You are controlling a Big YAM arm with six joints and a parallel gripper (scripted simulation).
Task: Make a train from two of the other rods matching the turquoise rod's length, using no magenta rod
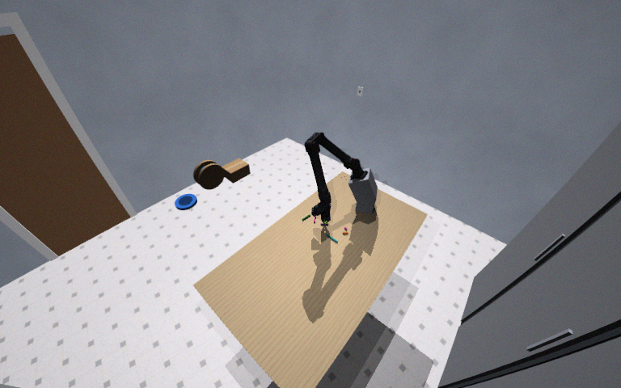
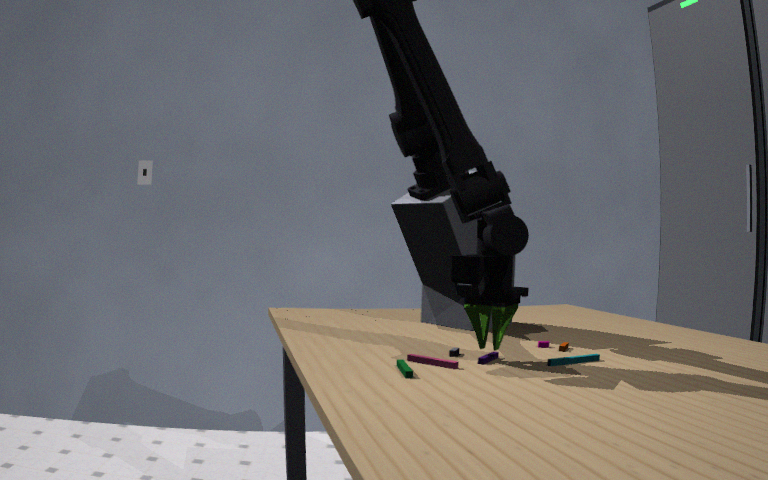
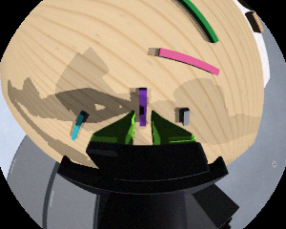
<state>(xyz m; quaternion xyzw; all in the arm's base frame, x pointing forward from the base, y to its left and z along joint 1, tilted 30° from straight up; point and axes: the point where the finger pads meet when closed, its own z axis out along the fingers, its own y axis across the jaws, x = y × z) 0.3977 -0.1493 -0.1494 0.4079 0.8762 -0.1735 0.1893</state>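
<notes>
My gripper is now 20 mm above the purple rod. The rest, counted from my hand: long pink rod: 10 mm behind, 100 mm to the right, 20 mm below; small grey rod: 60 mm behind, 30 mm to the right, 20 mm below; turquoise rod: 80 mm ahead, 120 mm to the left, 20 mm below.
</notes>
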